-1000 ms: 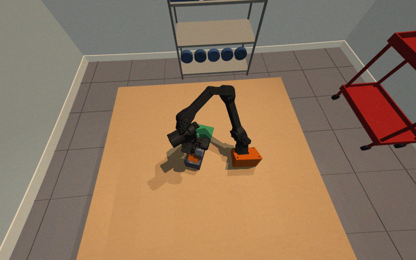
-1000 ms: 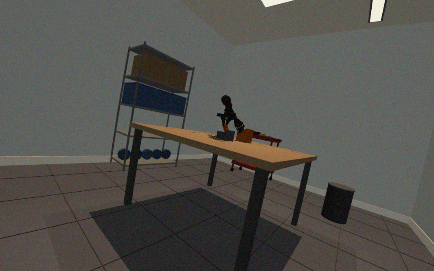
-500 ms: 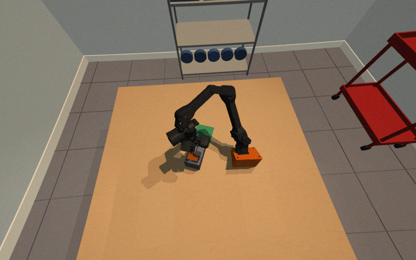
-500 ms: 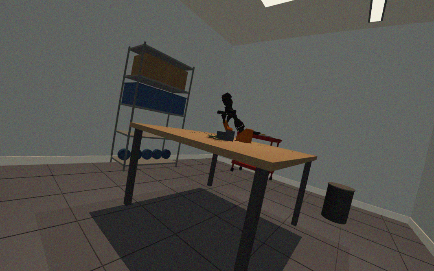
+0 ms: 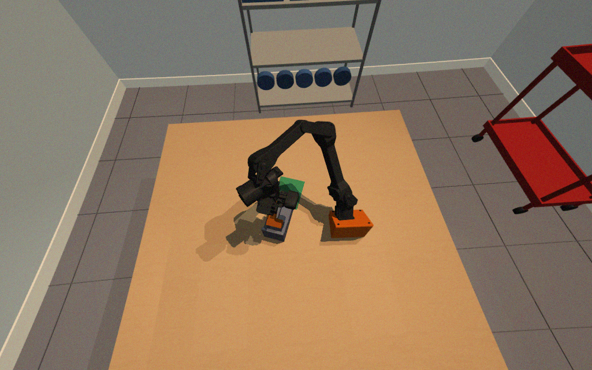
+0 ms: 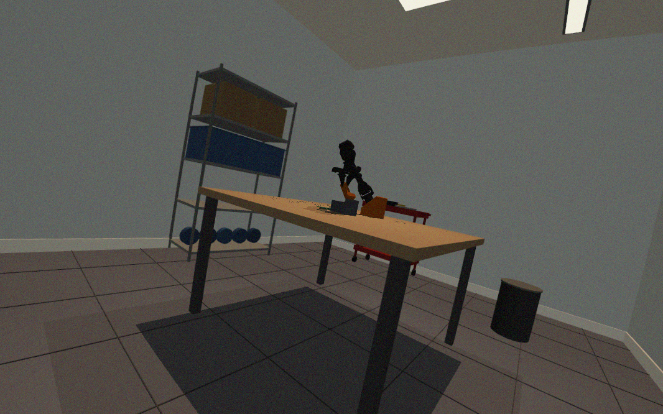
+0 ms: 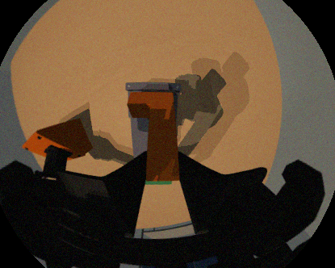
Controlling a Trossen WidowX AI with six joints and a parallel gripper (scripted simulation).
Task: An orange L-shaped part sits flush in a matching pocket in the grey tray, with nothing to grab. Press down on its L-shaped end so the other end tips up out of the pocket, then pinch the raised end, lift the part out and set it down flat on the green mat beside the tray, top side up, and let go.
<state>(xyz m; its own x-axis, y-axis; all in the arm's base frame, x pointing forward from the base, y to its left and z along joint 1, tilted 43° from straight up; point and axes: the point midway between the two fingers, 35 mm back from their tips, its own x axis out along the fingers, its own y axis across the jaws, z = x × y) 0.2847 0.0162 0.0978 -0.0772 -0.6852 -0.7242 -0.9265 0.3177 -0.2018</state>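
Now: the green mat 17 cm below my gripper tip, 13 cm to the right of it and 7 cm behind it. Round my gripper tip: orange L-shaped part: 4 cm to the left, 3 cm below.
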